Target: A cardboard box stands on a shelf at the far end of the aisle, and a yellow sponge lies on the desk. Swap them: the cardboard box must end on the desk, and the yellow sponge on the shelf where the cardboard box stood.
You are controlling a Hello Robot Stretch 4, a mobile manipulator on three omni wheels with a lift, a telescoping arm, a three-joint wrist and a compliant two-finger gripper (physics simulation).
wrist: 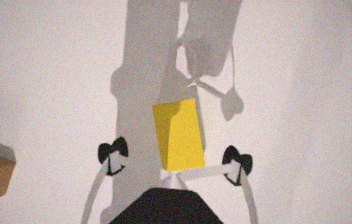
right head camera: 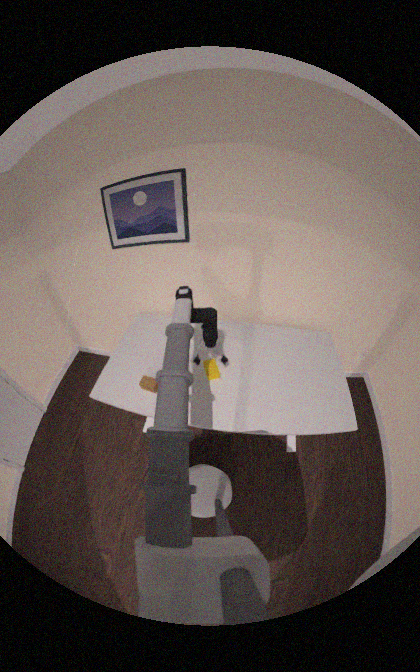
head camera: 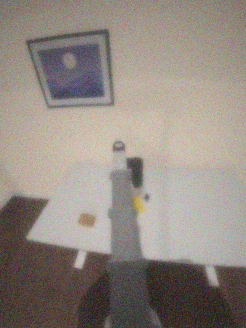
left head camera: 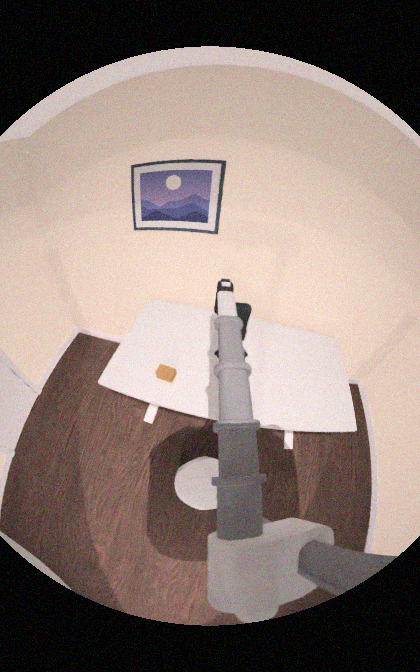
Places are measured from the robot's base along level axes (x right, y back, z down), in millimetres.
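Where they show: gripper, fingertip midpoint: (wrist: 175,153) (head camera: 136,200); robot's base, link origin: (left head camera: 202,481).
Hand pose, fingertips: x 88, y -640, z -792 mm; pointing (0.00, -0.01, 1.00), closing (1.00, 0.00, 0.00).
Observation:
Each offset is from my fingertips to the centre of the thing. Level surfaces: height alone.
A yellow sponge {dx +3, dy -14, dz +77 mm} (head camera: 138,204) (right head camera: 212,370) (wrist: 185,135) lies flat on the white desk {dz +99 mm} (head camera: 200,220) (left head camera: 300,380) (right head camera: 300,380) (wrist: 300,75). The arm hides it in the left head view. My gripper (right head camera: 210,360) (wrist: 175,153) points down above the desk and is open and empty. In the wrist view its fingertips stand wide apart, left and right of the sponge's near end. A small brown box {dx -326, dy +75, dz +74 mm} (head camera: 86,220) (left head camera: 166,373) (right head camera: 148,384) (wrist: 6,172), cardboard in colour, stands on the desk to the left of the sponge. The shelf does not show in these views.
A framed picture (head camera: 71,70) (left head camera: 177,196) (right head camera: 146,207) hangs on the wall behind the desk. My telescoping arm (head camera: 123,215) (left head camera: 236,395) (right head camera: 172,400) reaches over the desk's front edge. A round white thing (left head camera: 197,482) (right head camera: 212,490) shows low down in front of the desk.

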